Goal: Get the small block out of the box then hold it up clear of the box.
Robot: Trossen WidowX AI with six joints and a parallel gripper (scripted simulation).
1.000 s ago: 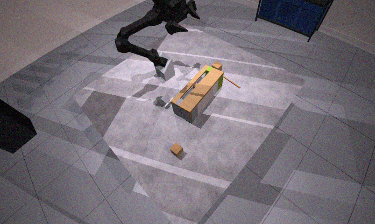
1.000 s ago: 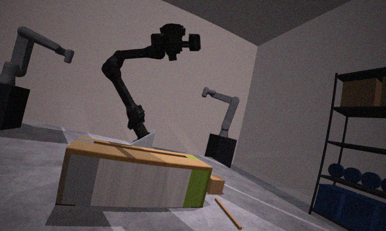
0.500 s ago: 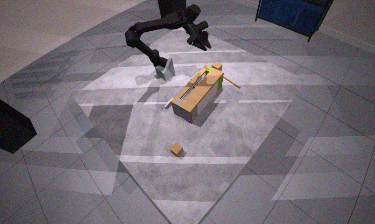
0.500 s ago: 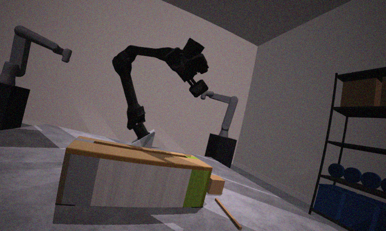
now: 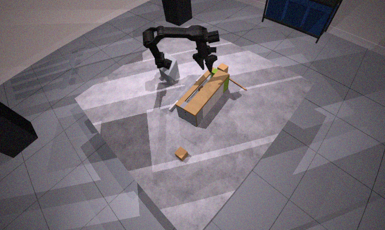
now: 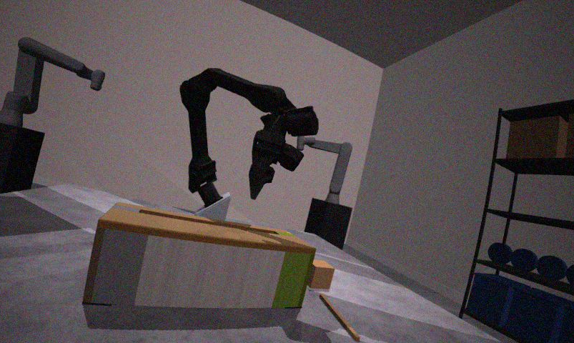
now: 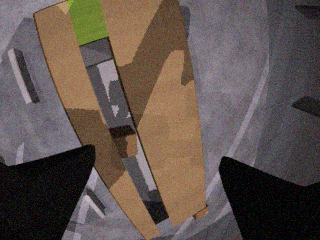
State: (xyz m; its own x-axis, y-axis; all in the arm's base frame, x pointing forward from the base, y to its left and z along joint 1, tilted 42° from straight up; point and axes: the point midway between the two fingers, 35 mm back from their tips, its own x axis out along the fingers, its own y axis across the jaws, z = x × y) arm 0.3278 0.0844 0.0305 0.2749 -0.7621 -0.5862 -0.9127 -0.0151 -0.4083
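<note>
Right now my gripper tip is 50 mm to the left of the block and 120 mm above it. The rest, counted from my gripper tip: thin wooden stick: 110 mm ahead, 200 mm to the left, 210 mm below; then long box: 10 mm behind, 70 mm to the right, 150 mm below.
</note>
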